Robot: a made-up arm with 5 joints.
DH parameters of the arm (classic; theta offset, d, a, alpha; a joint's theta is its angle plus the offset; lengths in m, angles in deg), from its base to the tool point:
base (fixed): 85.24 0 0.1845 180
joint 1: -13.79 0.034 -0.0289 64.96
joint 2: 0 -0.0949 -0.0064 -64.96
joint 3: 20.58 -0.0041 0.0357 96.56
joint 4: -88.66 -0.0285 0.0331 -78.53
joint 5: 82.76 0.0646 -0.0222 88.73
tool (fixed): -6.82 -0.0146 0 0
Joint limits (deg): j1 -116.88..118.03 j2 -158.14..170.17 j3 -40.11..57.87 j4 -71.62..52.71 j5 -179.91..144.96
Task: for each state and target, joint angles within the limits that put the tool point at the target. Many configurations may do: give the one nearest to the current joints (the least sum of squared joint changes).
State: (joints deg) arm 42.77 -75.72 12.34 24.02 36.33
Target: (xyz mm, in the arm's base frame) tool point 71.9 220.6 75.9
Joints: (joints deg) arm 2.39 -59.53 -7.30 40.33 37.72
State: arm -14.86 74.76 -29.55 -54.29 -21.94
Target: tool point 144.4 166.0 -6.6
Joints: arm 33.22 73.93 -26.62 -67.38 -18.90
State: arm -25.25 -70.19 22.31 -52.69 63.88
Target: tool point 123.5 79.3 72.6
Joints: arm 23.05 -76.64 23.26 -38.81 75.92
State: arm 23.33 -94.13 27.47 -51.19 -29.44
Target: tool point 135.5 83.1 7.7
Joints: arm 15.00 -136.05 -2.21 -71.62 3.71
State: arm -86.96 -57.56 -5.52 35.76 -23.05
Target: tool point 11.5 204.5 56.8
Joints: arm -86.12 -70.73 -39.81 32.90 -14.82
